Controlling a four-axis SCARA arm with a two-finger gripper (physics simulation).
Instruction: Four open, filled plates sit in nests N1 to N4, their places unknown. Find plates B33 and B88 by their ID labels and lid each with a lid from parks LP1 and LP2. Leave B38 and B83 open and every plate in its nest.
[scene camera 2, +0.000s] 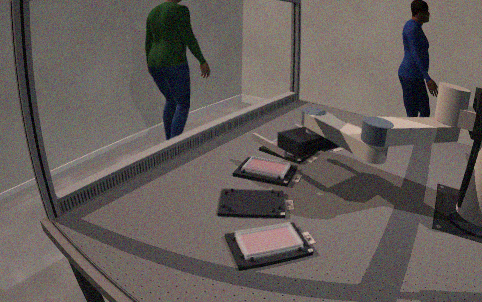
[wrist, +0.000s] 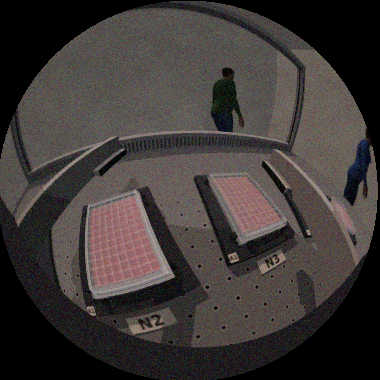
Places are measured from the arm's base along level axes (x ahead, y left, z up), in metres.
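Pixels of known places: gripper, fingertip midpoint: (scene camera 2: 275, 131) (wrist: 193, 144); arm's base at its link origin: (scene camera 2: 473, 218).
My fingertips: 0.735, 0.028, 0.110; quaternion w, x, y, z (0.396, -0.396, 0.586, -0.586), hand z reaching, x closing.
Note:
Ahead of a thing's pixels: the offset from my fingertips to its top centre, as dx, dy, dz. "spot": to the spot under its first point.
In the wrist view an open plate with pink wells @[-0.027, +0.093, -0.071] (wrist: 125, 245) sits in the black nest N2. Another open pink plate @[-0.009, -0.085, -0.071] (wrist: 247, 205) sits in nest N3. My gripper (wrist: 193, 144) is open and empty, its fingers spread wide above and around these nests. Beyond the right finger shows part of another pink plate @[-0.174, -0.401, -0.071] (wrist: 344, 215). In scene camera 2 open pink plates @[-0.218, +0.394, -0.069] (scene camera 2: 270, 240) @[spot: -0.033, +0.103, -0.074] (scene camera 2: 266, 167) sit in the front nest and the third nest. Between them is a black nest @[-0.091, +0.266, -0.077] (scene camera 2: 252, 202) with no visible lid. No plate ID label is readable; the farther nests are largely hidden by my gripper.
A narrow black nest edge @[spot: -0.077, -0.190, -0.087] (wrist: 300, 215) shows beside the right finger. A slotted ledge (scene camera 2: 200, 132) (wrist: 200, 142) runs along the back of the table. A person in green (scene camera 2: 170, 45) (wrist: 225, 102) and a person in blue (scene camera 2: 415, 55) (wrist: 357, 167) stand beyond the table.

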